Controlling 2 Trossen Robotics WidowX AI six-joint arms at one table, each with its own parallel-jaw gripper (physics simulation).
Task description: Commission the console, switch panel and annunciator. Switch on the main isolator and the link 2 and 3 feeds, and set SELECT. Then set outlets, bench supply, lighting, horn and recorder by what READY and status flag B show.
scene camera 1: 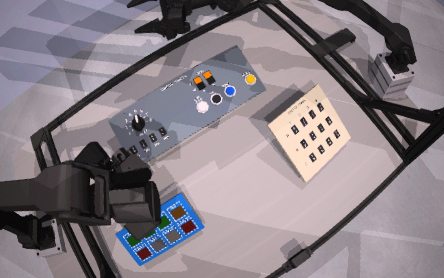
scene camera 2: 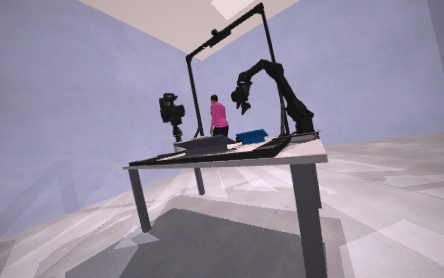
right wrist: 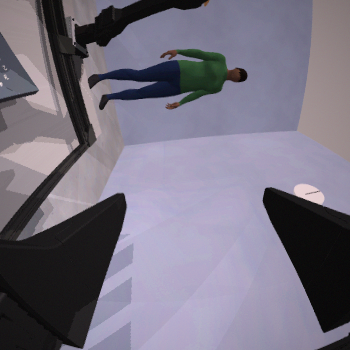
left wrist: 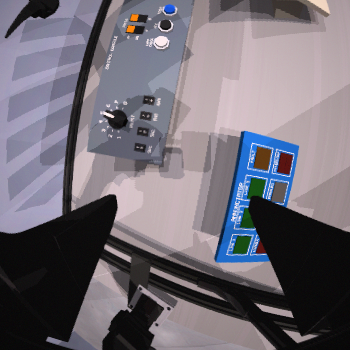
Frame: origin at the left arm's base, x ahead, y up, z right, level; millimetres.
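Seen in the pictures: left gripper, fingertip midpoint: [scene camera 2: 239, 112] [left wrist: 183, 202]; right gripper, fingertip midpoint: [scene camera 1: 130, 19] [scene camera 2: 179, 103] [right wrist: 195, 197]; left arm's base, link origin: [scene camera 1: 45, 238] [scene camera 2: 305, 132] [right wrist: 79, 36] [left wrist: 148, 307]; right arm's base, link origin: [scene camera 1: 396, 64] [scene camera 2: 179, 141].
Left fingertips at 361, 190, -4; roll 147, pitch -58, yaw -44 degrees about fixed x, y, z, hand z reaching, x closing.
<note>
Offsets run from my left fingertips to a thing's top centre, as dx, dy, dz. "*": to the spot under its first point.
The grey-blue console {+157, -117, -230} [scene camera 1: 175, 120] [scene camera 2: 207, 145] [right wrist: 15, 75] carries the SELECT knob {+24, -117, -205} [scene camera 1: 138, 122] [left wrist: 116, 119]; its white pointer seems near 5. Both status flags {* +220, -141, -266} [scene camera 1: 203, 80] [left wrist: 133, 24] show orange on the UP side. The blue annunciator {-6, -136, +63} [scene camera 1: 189, 210] [scene camera 2: 252, 136] [left wrist: 226, 240] has three green tiles, a brown one, dark red ones and two grey ones; lit states are unclear. The cream switch panel [scene camera 1: 296, 155] has small black switches, positions unreadable. My left gripper [scene camera 1: 139, 200] [scene camera 2: 242, 106] [left wrist: 183, 202] is open above the annunciator, partly hiding it. My right gripper [scene camera 1: 135, 16] [scene camera 2: 171, 107] [right wrist: 195, 197] is open beyond the console, off the table.
A black frame [scene camera 1: 150, 59] [left wrist: 71, 145] rings the table area, and its overhead arch {* +695, +486, +109} [scene camera 2: 190, 85] stands above the table. A person in pink [scene camera 2: 218, 115] stands behind the table. A person in green [right wrist: 202, 75] shows in the right wrist view.
</note>
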